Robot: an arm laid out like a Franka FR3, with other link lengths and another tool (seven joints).
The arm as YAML. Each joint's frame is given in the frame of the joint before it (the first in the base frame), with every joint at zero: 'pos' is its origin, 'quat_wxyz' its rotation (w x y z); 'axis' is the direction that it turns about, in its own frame. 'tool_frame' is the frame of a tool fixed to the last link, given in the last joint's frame.
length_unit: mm
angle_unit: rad
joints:
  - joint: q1
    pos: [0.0, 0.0, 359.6]
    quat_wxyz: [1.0, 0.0, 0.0, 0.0]
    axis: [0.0, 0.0, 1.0]
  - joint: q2
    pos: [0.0, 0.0, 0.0]
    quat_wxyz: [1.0, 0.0, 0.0, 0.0]
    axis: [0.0, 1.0, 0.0]
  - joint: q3
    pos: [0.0, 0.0, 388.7]
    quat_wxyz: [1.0, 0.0, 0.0, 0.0]
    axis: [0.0, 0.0, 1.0]
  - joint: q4
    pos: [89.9, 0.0, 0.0]
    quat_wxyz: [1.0, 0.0, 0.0, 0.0]
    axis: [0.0, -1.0, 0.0]
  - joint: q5
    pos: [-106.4, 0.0, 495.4]
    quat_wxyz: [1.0, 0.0, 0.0, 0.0]
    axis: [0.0, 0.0, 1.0]
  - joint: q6
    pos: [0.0, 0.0, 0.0]
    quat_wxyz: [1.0, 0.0, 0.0, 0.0]
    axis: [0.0, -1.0, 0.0]
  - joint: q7
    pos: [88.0, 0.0, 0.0]
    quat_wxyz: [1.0, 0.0, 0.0, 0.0]
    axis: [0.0, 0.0, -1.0]
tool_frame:
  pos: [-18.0, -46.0, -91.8]
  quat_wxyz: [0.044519, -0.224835, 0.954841, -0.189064]
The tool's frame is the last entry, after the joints.
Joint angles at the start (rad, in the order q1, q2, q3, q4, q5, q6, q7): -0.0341 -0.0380 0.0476 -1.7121 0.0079 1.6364 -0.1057
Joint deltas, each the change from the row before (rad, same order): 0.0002 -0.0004 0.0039 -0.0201 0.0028 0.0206 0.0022; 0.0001 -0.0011 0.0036 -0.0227 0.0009 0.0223 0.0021; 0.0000 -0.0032 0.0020 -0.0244 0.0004 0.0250 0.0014; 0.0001 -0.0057 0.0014 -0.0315 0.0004 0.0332 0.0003; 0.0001 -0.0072 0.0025 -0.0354 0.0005 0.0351 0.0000; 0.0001 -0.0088 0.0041 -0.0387 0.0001 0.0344 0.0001; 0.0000 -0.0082 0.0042 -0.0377 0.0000 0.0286 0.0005; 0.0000 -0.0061 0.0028 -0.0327 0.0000 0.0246 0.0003; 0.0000 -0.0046 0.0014 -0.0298 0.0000 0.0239 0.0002; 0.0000 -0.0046 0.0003 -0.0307 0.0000 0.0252 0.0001; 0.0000 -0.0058 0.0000 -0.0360 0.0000 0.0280 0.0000; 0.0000 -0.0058 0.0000 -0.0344 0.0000 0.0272 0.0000; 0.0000 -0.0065 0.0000 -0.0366 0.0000 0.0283 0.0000
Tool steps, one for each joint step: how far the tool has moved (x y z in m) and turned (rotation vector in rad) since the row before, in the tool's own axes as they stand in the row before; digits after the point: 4 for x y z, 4 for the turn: -0.0027 0.0054 0.0085 -0.0016 -0.0025 -0.0006; -0.0021 0.0056 0.0094 -0.0001 -0.0013 -0.0008; -0.0008 0.0049 0.0091 0.0020 -0.0031 0.0010; 0.0001 0.0057 0.0108 0.0040 -0.0060 0.0016; 0.0005 0.0072 0.0115 0.0038 -0.0061 0.0002; 0.0011 0.0090 0.0117 0.0031 -0.0044 -0.0021; 0.0018 0.0095 0.0118 0.0003 0.0000 -0.0035; 0.0020 0.0081 0.0110 -0.0004 0.0012 -0.0028; 0.0022 0.0069 0.0107 -0.0002 0.0010 -0.0013; 0.0029 0.0067 0.0113 -0.0001 0.0010 -0.0002; 0.0041 0.0079 0.0130 -0.0007 0.0022 -0.0004; 0.0042 0.0076 0.0121 -0.0003 0.0015 -0.0002; 0.0050 0.0083 0.0126 -0.0004 0.0019 -0.0003
